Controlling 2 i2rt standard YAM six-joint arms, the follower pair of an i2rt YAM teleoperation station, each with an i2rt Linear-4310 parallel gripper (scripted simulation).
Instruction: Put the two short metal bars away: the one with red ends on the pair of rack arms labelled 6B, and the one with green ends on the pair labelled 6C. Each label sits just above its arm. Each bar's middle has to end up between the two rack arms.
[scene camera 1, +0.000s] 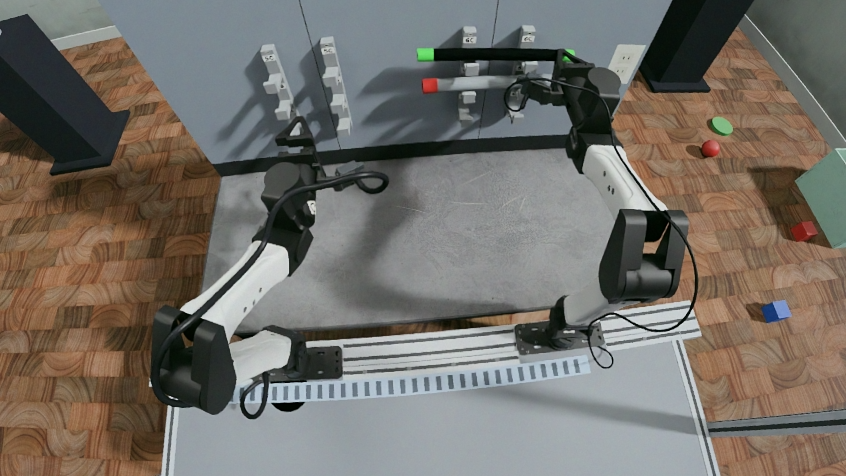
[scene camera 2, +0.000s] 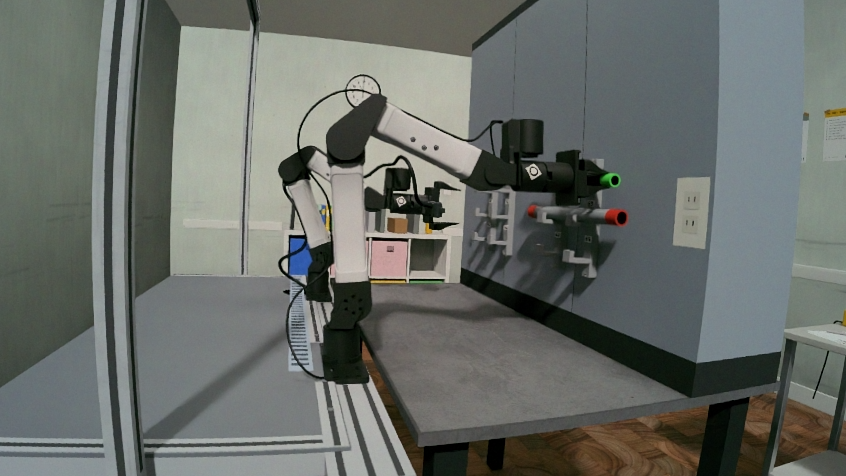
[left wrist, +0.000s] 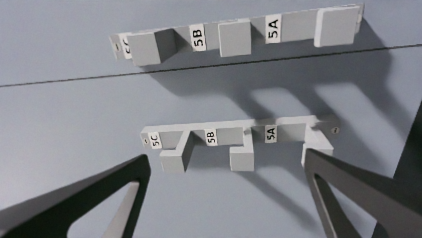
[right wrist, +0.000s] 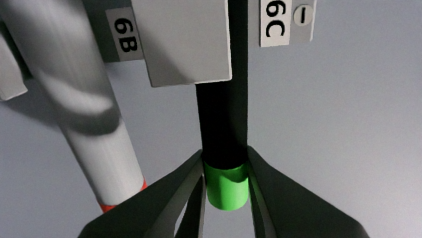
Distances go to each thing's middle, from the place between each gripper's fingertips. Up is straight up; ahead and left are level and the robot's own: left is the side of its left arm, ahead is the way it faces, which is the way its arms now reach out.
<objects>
I see my right gripper 12 cm to the right of the red-ended bar (right wrist: 61, 52), 7 cm above it and 1 cm short of it. The rest, counted from my right hand: outlet plate (scene camera 2: 699, 184): 18 cm to the right, 5 cm below, 4 cm ahead; then rack strip (scene camera 1: 464, 98): 19 cm to the left, 8 cm below, 1 cm ahead; then green-ended bar (scene camera 1: 440, 54): 13 cm to the left, 1 cm ahead.
Right now my left hand is 110 mm short of the rack strip, 340 mm to the left of it and 10 mm above it. Also, from my left hand: red-ended bar 110 mm ahead, 410 mm to the right; outlet plate 140 mm ahead, 720 mm to the right, 20 mm above; green-ended bar 110 mm ahead, 400 mm to the right, 70 mm above.
</objects>
